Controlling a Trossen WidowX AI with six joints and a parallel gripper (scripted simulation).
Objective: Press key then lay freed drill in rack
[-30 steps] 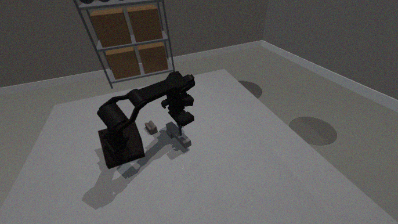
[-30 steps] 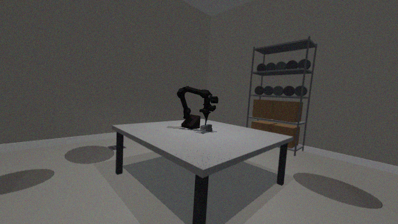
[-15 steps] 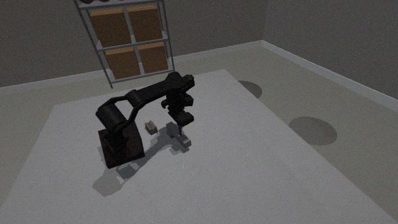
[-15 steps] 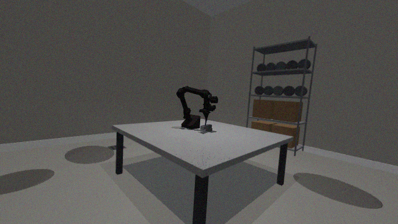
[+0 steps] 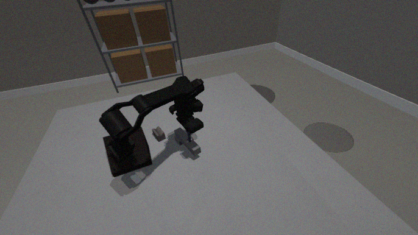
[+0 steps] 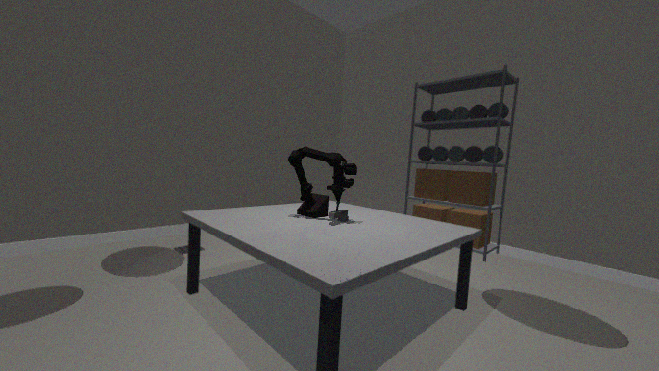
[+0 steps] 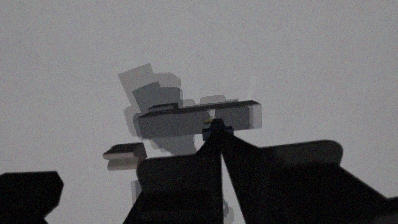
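The blue key is 30 mm below my gripper tip. Round my gripper tip: grey holder block 20 mm behind, 20 mm to the left, 90 mm below; then rack 160 mm behind, 140 mm to the left, 110 mm below; then drill 30 mm behind, 40 mm to the left, 80 mm below.
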